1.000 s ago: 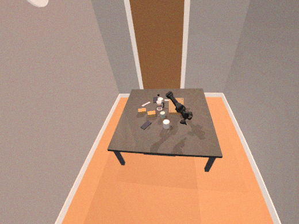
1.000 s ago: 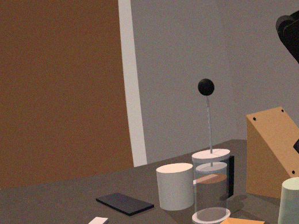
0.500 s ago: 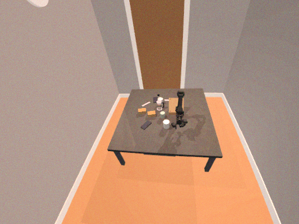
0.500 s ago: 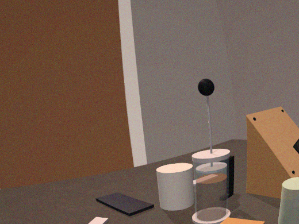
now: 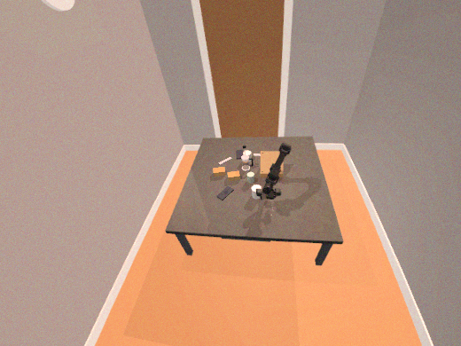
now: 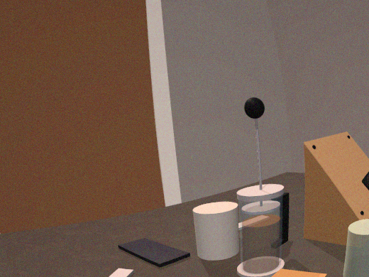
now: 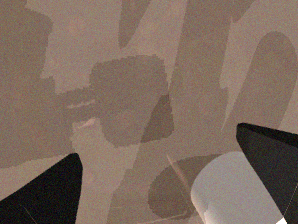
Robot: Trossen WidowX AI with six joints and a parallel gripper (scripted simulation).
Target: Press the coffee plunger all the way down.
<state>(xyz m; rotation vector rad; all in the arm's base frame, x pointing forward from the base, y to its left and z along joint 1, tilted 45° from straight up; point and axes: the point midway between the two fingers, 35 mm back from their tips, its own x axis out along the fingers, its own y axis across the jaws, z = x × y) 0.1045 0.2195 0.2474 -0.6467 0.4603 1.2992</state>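
The glass coffee press is 450 mm to the right of my gripper tip, 140 mm ahead of it and 70 mm above it. Round my gripper tip: pale green cup (280 mm to the right, 120 mm ahead, 10 mm below).
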